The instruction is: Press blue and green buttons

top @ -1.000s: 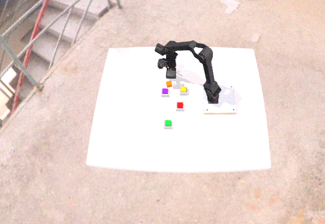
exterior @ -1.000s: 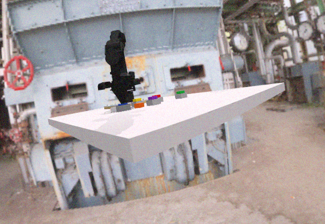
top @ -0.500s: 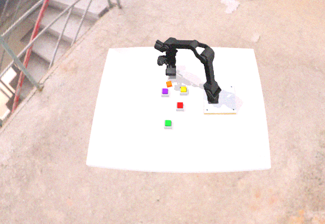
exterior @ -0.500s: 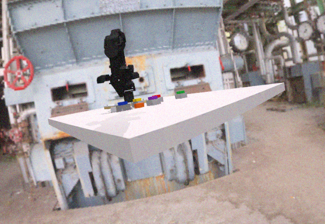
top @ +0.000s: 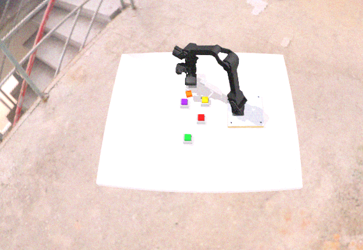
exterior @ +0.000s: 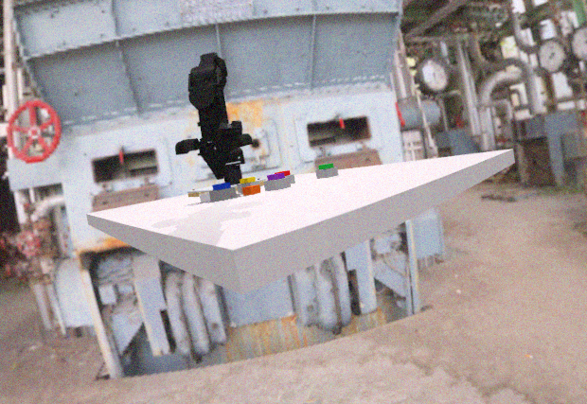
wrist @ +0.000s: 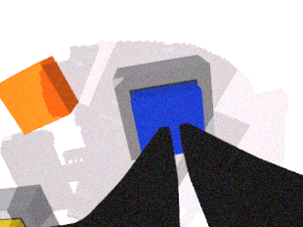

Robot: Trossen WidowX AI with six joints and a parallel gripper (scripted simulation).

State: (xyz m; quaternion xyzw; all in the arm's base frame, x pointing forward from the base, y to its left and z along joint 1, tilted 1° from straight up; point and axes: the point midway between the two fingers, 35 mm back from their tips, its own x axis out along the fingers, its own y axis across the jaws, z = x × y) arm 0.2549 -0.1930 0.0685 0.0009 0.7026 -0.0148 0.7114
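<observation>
Now: gripper tip 2 cm above the blue button. Also, from my gripper tip: yellow button 7 cm behind, 13 cm to the left, 2 cm below; then orange block 2 cm ahead, 7 cm to the left, 4 cm below; then purple button 4 cm ahead, 14 cm to the left, 2 cm below.
</observation>
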